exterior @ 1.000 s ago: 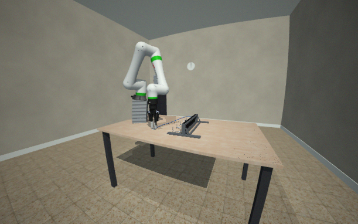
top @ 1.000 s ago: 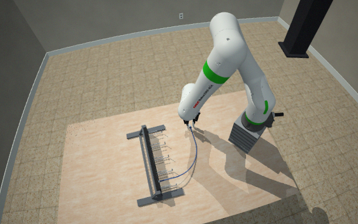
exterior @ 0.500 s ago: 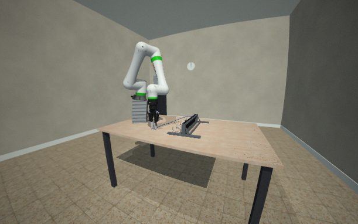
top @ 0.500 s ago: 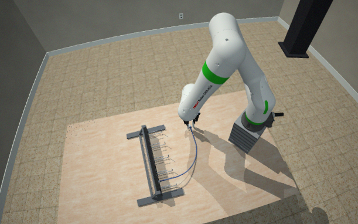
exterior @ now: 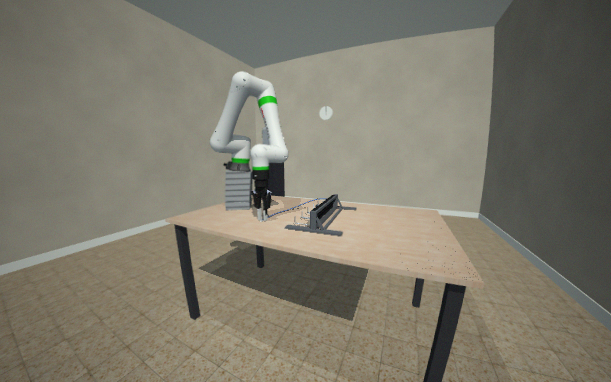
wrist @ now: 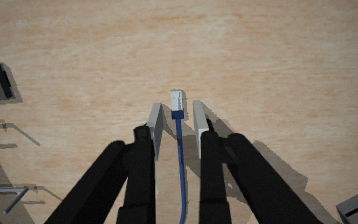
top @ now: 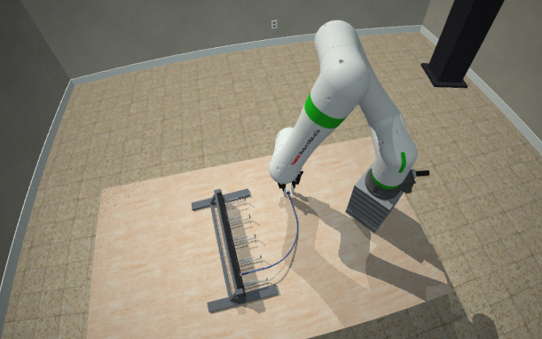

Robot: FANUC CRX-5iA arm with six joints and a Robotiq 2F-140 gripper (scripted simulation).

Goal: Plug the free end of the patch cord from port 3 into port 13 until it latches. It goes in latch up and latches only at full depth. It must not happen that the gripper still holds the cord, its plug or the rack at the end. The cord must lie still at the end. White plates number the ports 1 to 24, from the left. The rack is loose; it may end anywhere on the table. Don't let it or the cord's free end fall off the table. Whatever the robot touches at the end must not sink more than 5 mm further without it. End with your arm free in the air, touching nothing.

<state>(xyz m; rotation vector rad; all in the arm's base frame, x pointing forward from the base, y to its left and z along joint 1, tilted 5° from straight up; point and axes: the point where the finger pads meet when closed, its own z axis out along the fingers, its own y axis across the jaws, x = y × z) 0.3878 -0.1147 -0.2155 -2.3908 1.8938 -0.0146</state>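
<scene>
Now: hand 30 mm above the free-end plug and 10 mm to the left of it.
</scene>
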